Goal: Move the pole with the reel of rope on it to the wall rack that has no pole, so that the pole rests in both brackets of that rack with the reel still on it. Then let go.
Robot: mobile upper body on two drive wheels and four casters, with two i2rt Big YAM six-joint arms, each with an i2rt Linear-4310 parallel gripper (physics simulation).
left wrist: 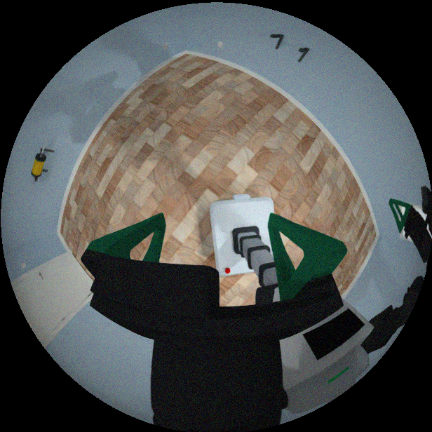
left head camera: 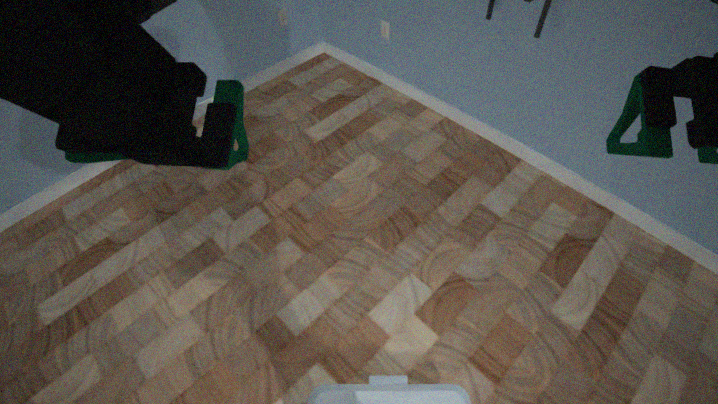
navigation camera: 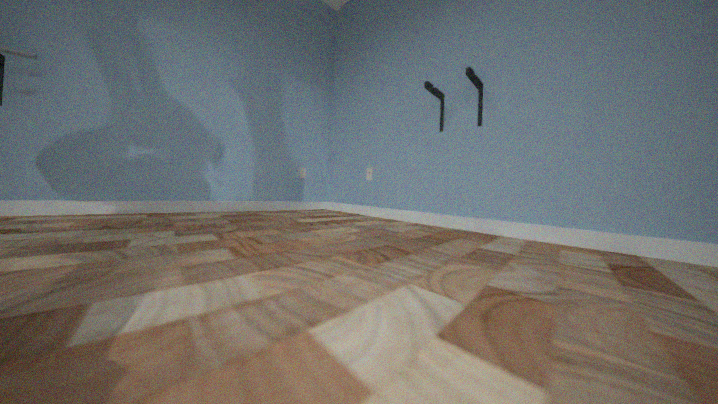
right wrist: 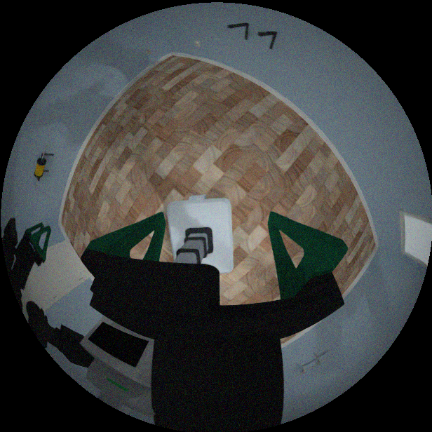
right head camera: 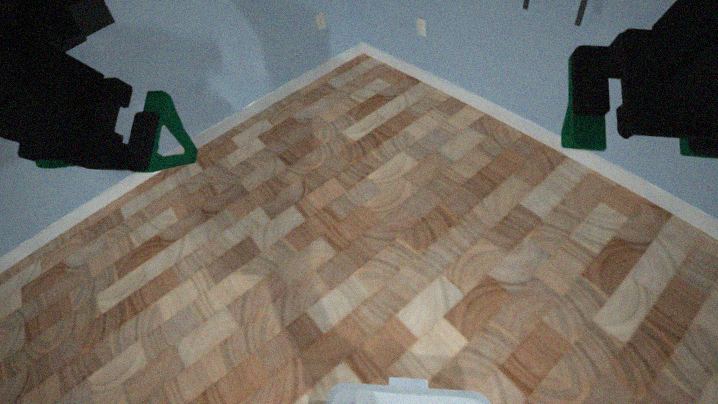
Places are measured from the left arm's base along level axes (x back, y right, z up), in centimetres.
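Pixels of known places: left gripper, fingertip midpoint: [left head camera: 198, 151] [right head camera: 158, 155]; right gripper, fingertip midpoint: [left head camera: 654, 151] [right head camera: 622, 143].
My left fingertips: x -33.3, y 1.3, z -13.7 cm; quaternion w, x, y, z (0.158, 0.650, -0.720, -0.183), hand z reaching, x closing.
Note:
Behind a point stands the place of what it marks.
A yellow reel [left wrist: 38, 166] [right wrist: 39, 168] hangs at a rack on the wall at the far left of both wrist views; its pole is too small to make out clearly. The rack without a pole has two black brackets, one of them a bracket [left head camera: 543, 17] @[y 96.4, x -169.7, z -62.3 cm] [right head camera: 581, 12] @[y 96.4, x -169.7, z -66.3 cm] [left wrist: 281, 41] [right wrist: 247, 31] [navigation camera: 480, 105] @[y 96.3, x -169.8, z -58.9 cm] high on the other wall, right of the room corner. My left gripper [left wrist: 216, 218] is open and empty, in the air over the base, far from both racks. My right gripper [right wrist: 216, 217] is also open and empty, well apart from the left one and from both racks.
The pale robot base [left wrist: 230, 215] [right wrist: 200, 215] stands on the wood floor [navigation camera: 351, 261] @[y 20.2, x -99.6, z -141.0 cm]. The walls meet in a corner ahead, with white skirting [navigation camera: 552, 231] @[y 124.5, x -140.1, z -134.7 cm] and small outlets [navigation camera: 369, 173] @[y 27.9, x -237.8, z -100.8 cm]. A beige panel [left wrist: 55, 295] shows at lower left, a bright window-like patch [right wrist: 417, 237] at right.

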